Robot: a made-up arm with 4 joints.
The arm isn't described. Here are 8 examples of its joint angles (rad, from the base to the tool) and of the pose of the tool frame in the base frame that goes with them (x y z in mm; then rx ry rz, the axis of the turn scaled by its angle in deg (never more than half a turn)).
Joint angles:
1: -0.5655 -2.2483 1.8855 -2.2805
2: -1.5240 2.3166 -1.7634 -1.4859
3: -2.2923 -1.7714 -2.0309 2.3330
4: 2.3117 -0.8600 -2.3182 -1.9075
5: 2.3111 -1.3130 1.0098 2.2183
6: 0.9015 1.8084 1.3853 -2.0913
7: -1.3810 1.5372 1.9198 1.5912
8: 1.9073 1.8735 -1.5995 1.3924
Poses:
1: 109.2 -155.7 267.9 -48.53 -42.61 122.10
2: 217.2 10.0 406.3 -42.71 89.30 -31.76
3: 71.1 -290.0 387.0 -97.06 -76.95 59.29
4: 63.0 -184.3 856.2 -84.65 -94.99 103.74
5: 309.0 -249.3 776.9 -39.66 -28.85 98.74
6: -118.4 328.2 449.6 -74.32 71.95 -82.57
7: 89.1 316.7 285.9 -63.20 60.37 -74.80
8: 78.8 365.9 549.8 -106.21 81.51 -63.79
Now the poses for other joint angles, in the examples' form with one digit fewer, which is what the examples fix.
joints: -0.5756 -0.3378 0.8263 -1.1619
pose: -373 -326 -83 -24.1 -35.6 13.2
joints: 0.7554 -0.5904 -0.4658 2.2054
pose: -686 -168 216 104.1 60.4 -13.2
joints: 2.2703 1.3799 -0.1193 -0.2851
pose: 308 259 576 -100.8 118.2 -19.6
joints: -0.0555 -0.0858 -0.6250 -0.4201
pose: -546 -133 272 -60.0 -5.5 2.8
